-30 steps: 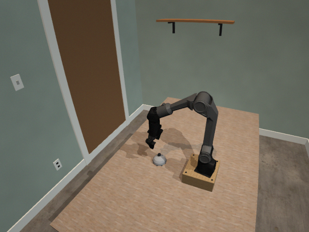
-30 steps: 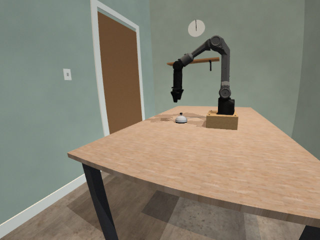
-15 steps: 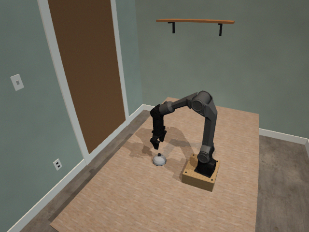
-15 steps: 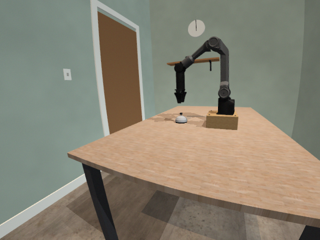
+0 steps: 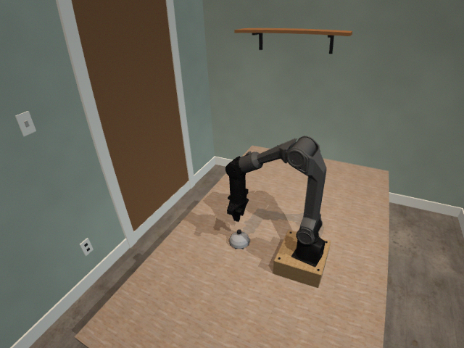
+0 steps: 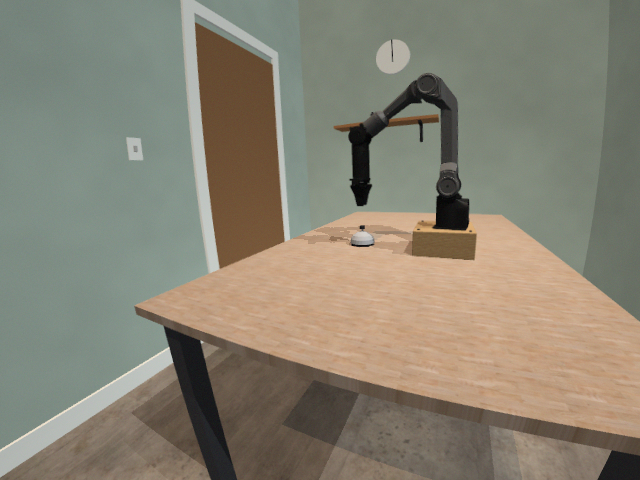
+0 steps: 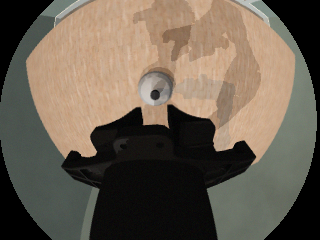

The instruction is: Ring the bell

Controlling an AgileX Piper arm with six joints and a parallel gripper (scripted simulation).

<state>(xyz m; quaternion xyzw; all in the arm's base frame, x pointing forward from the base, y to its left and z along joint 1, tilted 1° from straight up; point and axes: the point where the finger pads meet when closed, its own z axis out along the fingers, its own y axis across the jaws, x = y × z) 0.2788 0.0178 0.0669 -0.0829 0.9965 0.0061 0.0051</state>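
Now: the button 90 mm below my hand. Also, from my hand: silver bell 100 mm below.
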